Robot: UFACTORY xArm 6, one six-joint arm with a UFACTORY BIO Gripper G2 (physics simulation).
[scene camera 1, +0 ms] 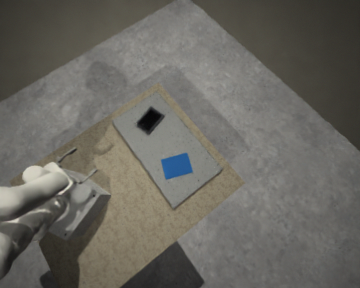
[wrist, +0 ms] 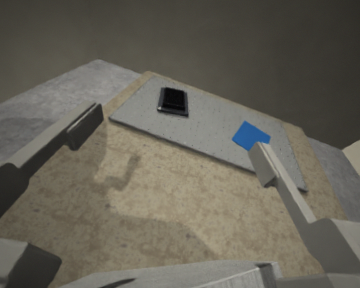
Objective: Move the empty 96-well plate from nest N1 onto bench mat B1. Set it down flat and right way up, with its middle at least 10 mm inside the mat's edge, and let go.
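Frame: origin at the arm's base, x left, y back, z up, level; metres.
Seen in the pictures: hand, tool point: (scene camera 1: 82, 161) (wrist: 181, 145); arm's base, link origin: (scene camera 1: 55, 207).
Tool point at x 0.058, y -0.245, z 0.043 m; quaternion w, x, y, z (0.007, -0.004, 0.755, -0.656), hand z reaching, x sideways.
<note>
Offsets run from my tool point to a thing's top centre. "pt": to the spot under its first point. Level surfaces: height alone.
The black 96-well plate @(dz -0.212, dx +0.017, dy -0.428 m) (scene camera 1: 150, 120) (wrist: 174, 98) sits in its dark nest N1 @(pt dz -0.230, dx +0.046, dy -0.344 m) (wrist: 163, 110) near one end of the grey perforated board. The blue bench mat B1 @(dz -0.237 m) (scene camera 1: 177, 166) (wrist: 249, 136) lies flat on the same board, towards its other end. My gripper (scene camera 1: 77, 165) (wrist: 180, 145) is wide open, with nothing between its fingers. In the scene view it is to the left of the board, well apart from the plate. In the wrist view one fingertip overlaps the lower edge of the mat in the picture. The wells are too blurred to make out.
The grey perforated board @(dz -0.238 m) (scene camera 1: 170, 186) (wrist: 200, 132) lies on the tan table top @(dz -0.251 m) (scene camera 1: 135, 220) (wrist: 165, 200). A grey metal block (scene camera 1: 85, 220) (wrist: 220, 275) stands by the arm's base, under the arm. A dark shape (scene camera 1: 170, 267) lies beyond the table's lower edge in the scene view.
</note>
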